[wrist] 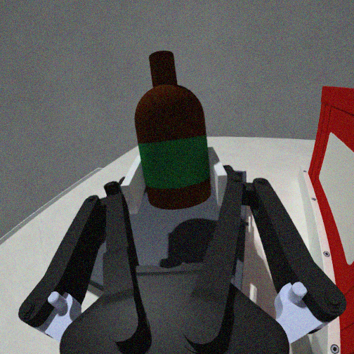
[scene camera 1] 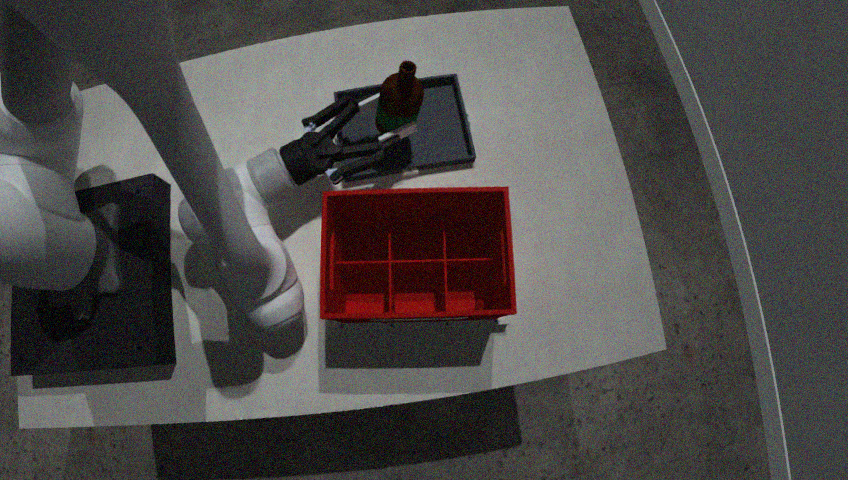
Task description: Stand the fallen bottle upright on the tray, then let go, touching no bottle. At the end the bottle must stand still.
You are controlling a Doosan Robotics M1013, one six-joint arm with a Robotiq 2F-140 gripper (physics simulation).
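A brown bottle with a green label is held about upright over the left part of the dark grey tray, neck up. It leans slightly in the wrist view. My gripper is shut on the bottle's lower part, one light pad on each side, reaching in from the left in the scene view. A dark shadow lies on the tray by the bottle's base. I cannot tell whether the base touches the tray floor.
A red crate with dividers stands close to the tray, below it in the scene view. A black block is at the left, by the arm's base. The white table ends beyond the tray.
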